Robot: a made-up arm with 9 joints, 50 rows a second.
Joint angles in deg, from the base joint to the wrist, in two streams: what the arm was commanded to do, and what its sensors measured. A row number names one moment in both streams.
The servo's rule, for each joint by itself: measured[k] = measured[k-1] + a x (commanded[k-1-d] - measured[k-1]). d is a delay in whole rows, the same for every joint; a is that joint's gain. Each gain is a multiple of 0.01, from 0.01 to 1. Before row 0 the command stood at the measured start. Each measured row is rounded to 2 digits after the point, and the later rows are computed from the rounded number. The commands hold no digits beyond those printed.
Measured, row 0:
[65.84, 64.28, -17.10, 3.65, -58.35, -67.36, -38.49, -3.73, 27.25]
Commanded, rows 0 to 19:
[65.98, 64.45, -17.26, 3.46, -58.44, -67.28, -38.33, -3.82, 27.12]
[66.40, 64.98, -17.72, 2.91, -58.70, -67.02, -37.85, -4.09, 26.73]
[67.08, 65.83, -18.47, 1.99, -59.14, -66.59, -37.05, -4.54, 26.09]
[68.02, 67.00, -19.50, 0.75, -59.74, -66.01, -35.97, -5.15, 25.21]
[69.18, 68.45, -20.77, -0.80, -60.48, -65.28, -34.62, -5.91, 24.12]
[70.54, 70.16, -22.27, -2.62, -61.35, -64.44, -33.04, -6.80, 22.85]
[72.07, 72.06, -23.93, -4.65, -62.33, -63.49, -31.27, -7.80, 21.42]
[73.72, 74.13, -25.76, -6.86, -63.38, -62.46, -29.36, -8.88, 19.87]
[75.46, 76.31, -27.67, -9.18, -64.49, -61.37, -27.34, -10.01, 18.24]
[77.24, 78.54, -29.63, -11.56, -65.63, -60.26, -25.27, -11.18, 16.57]
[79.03, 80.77, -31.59, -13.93, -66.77, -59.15, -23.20, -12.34, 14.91]
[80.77, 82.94, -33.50, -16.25, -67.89, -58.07, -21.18, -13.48, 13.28]
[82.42, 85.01, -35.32, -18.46, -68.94, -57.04, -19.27, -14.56, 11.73]
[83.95, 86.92, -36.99, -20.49, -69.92, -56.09, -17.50, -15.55, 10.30]
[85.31, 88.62, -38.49, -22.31, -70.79, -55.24, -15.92, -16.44, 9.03]
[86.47, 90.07, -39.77, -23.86, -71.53, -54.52, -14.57, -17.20, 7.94]
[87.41, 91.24, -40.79, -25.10, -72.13, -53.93, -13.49, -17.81, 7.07]
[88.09, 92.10, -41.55, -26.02, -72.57, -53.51, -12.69, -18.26, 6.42]
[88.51, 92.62, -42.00, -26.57, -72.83, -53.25, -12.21, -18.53, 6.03]
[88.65, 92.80, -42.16, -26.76, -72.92, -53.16, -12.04, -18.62, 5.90]
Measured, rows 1 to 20:
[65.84, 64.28, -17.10, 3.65, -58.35, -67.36, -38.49, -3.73, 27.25]
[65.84, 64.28, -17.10, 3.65, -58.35, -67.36, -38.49, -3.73, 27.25]
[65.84, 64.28, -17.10, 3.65, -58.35, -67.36, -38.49, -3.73, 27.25]
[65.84, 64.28, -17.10, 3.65, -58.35, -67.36, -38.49, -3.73, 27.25]
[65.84, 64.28, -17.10, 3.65, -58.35, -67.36, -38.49, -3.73, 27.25]
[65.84, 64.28, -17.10, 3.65, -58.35, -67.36, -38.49, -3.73, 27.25]
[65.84, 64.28, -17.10, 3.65, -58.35, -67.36, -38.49, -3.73, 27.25]
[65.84, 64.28, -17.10, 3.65, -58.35, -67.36, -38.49, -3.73, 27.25]
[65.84, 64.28, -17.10, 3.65, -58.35, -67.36, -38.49, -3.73, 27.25]
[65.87, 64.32, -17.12, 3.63, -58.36, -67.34, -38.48, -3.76, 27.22]
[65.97, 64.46, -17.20, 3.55, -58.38, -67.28, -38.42, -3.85, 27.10]
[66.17, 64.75, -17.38, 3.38, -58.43, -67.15, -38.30, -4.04, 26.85]
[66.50, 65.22, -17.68, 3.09, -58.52, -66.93, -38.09, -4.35, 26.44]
[66.98, 65.90, -18.11, 2.66, -58.66, -66.62, -37.78, -4.79, 25.86]
[67.62, 66.79, -18.69, 2.08, -58.85, -66.21, -37.35, -5.35, 25.11]
[68.42, 67.90, -19.42, 1.34, -59.09, -65.69, -36.80, -6.04, 24.19]
[69.37, 69.21, -20.31, 0.44, -59.39, -65.08, -36.13, -6.84, 23.11]
[70.47, 70.70, -21.34, -0.62, -59.75, -64.38, -35.34, -7.73, 21.89]
[71.69, 72.35, -22.50, -1.82, -60.16, -63.60, -34.43, -8.70, 20.56]
[73.01, 74.12, -23.77, -3.15, -60.62, -62.75, -33.42, -9.72, 19.15]
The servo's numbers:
d 9
a 0.18 0.21 0.14 0.11 0.07 0.19 0.09 0.28 0.25

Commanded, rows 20 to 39:
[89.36, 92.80, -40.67, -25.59, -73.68, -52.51, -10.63, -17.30, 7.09]
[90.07, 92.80, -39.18, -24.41, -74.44, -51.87, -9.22, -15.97, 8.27]
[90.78, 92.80, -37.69, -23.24, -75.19, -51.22, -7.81, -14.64, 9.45]
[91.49, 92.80, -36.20, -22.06, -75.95, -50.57, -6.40, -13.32, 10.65]
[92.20, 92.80, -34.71, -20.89, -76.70, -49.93, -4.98, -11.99, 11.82]
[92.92, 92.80, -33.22, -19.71, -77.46, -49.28, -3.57, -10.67, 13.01]
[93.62, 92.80, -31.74, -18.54, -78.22, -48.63, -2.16, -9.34, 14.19]
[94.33, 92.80, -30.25, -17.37, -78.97, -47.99, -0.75, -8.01, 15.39]
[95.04, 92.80, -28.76, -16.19, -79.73, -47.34, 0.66, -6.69, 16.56]
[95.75, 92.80, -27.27, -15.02, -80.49, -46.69, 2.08, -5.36, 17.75]
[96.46, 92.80, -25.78, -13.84, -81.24, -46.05, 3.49, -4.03, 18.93]
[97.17, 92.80, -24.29, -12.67, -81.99, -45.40, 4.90, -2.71, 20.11]
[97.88, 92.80, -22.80, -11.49, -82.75, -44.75, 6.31, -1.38, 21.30]
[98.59, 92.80, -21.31, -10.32, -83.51, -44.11, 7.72, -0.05, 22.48]
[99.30, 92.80, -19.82, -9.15, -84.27, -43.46, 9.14, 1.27, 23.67]
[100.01, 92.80, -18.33, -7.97, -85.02, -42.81, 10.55, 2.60, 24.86]
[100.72, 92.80, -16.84, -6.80, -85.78, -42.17, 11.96, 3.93, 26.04]
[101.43, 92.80, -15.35, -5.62, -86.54, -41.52, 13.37, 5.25, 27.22]
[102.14, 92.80, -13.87, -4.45, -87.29, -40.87, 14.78, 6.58, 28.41]
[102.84, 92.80, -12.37, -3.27, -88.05, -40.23, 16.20, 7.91, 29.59]
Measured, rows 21 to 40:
[74.41, 75.97, -25.13, -4.59, -61.13, -61.86, -32.32, -10.77, 17.68]
[75.85, 77.87, -26.56, -6.12, -61.68, -60.94, -31.15, -11.83, 16.19]
[77.31, 79.77, -28.02, -7.70, -62.26, -60.02, -29.92, -12.87, 14.72]
[78.75, 81.63, -29.49, -9.31, -62.86, -59.11, -28.66, -13.87, 13.30]
[80.14, 83.40, -30.93, -10.91, -63.47, -58.24, -27.39, -14.80, 11.96]
[81.45, 85.05, -32.31, -12.47, -64.08, -57.42, -26.14, -15.64, 10.74]
[82.65, 86.53, -33.60, -13.96, -64.67, -56.68, -24.93, -16.37, 9.66]
[83.70, 87.81, -34.78, -15.35, -65.24, -56.03, -23.79, -16.97, 8.75]
[84.59, 88.86, -35.81, -16.61, -65.78, -55.48, -22.73, -17.43, 8.04]
[85.45, 89.69, -36.49, -17.60, -66.33, -54.92, -21.64, -17.39, 7.80]
[86.28, 90.34, -36.87, -18.35, -66.90, -54.34, -20.52, -16.99, 7.92]
[87.09, 90.86, -36.98, -18.89, -67.48, -53.75, -19.38, -16.33, 8.30]
[87.88, 91.27, -36.87, -19.24, -68.07, -53.15, -18.21, -15.49, 8.89]
[88.66, 91.59, -36.57, -19.42, -68.67, -52.54, -17.02, -14.51, 9.62]
[89.43, 91.84, -36.10, -19.45, -69.29, -51.92, -15.81, -13.43, 10.47]
[90.18, 92.04, -35.49, -19.35, -69.92, -51.29, -14.58, -12.28, 11.40]
[90.93, 92.20, -34.76, -19.13, -70.55, -50.66, -13.34, -11.08, 12.40]
[91.67, 92.33, -33.92, -18.81, -71.19, -50.03, -12.08, -9.85, 13.44]
[92.40, 92.43, -32.99, -18.39, -71.84, -49.40, -10.81, -8.59, 14.52]
[93.13, 92.51, -31.98, -17.89, -72.50, -48.76, -9.52, -7.31, 15.62]

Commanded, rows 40 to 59:
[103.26, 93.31, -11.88, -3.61, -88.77, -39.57, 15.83, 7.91, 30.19]
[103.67, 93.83, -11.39, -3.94, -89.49, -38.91, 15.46, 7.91, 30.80]
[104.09, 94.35, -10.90, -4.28, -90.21, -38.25, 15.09, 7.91, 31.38]
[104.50, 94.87, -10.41, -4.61, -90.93, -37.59, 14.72, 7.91, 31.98]
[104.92, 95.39, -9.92, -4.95, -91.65, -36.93, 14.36, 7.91, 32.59]
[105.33, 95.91, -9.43, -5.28, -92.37, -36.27, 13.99, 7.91, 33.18]
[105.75, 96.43, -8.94, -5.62, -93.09, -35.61, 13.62, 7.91, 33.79]
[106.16, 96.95, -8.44, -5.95, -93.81, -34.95, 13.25, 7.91, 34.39]
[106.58, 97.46, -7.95, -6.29, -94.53, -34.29, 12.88, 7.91, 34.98]
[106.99, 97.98, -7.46, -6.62, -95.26, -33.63, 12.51, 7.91, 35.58]
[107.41, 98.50, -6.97, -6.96, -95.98, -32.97, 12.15, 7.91, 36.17]
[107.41, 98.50, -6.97, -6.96, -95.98, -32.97, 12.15, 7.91, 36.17]
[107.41, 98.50, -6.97, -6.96, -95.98, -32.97, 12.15, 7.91, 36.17]
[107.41, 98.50, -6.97, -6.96, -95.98, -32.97, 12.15, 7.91, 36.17]
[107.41, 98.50, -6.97, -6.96, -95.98, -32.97, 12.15, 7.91, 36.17]
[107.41, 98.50, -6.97, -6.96, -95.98, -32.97, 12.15, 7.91, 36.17]
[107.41, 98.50, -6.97, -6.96, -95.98, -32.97, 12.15, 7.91, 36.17]
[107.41, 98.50, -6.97, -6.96, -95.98, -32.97, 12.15, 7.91, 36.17]
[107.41, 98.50, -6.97, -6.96, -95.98, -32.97, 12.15, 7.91, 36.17]
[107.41, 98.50, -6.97, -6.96, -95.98, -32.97, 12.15, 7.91, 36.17]
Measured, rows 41 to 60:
[93.86, 92.57, -30.90, -17.32, -73.16, -48.12, -8.22, -6.02, 16.74]
[94.58, 92.62, -29.77, -16.68, -73.83, -47.48, -6.91, -4.72, 17.88]
[95.30, 92.66, -28.59, -15.98, -74.51, -46.84, -5.59, -3.41, 19.03]
[96.02, 92.69, -27.36, -15.23, -75.19, -46.20, -4.26, -2.10, 20.19]
[96.74, 92.71, -26.10, -14.43, -75.88, -45.56, -2.93, -0.78, 21.36]
[97.46, 92.73, -24.80, -13.59, -76.57, -44.92, -1.59, 0.54, 22.53]
[98.17, 92.74, -23.48, -12.71, -77.27, -44.27, -0.24, 1.86, 23.70]
[98.88, 92.75, -22.13, -11.80, -77.97, -43.62, 1.11, 3.18, 24.88]
[99.59, 92.76, -20.76, -10.86, -78.68, -42.98, 2.47, 4.50, 26.06]
[100.25, 92.88, -19.52, -10.06, -79.39, -42.33, 3.67, 5.45, 27.09]
[100.87, 93.08, -18.38, -9.39, -80.10, -41.68, 4.73, 6.14, 28.02]
[101.45, 93.35, -17.33, -8.83, -80.81, -41.03, 5.66, 6.64, 28.86]
[102.00, 93.67, -16.36, -8.37, -81.52, -40.38, 6.48, 7.00, 29.64]
[102.53, 94.03, -15.46, -7.99, -82.23, -39.72, 7.19, 7.25, 30.38]
[103.03, 94.42, -14.62, -7.69, -82.94, -39.06, 7.80, 7.43, 31.08]
[103.52, 94.84, -13.82, -7.46, -83.65, -38.40, 8.32, 7.56, 31.76]
[104.00, 95.28, -13.07, -7.29, -84.36, -37.74, 8.76, 7.66, 32.42]
[104.46, 95.74, -12.35, -7.18, -85.07, -37.08, 9.13, 7.73, 33.06]
[104.92, 96.21, -11.67, -7.12, -85.78, -36.42, 9.43, 7.78, 33.69]
[105.37, 96.69, -11.01, -7.10, -86.49, -35.76, 9.67, 7.82, 34.31]

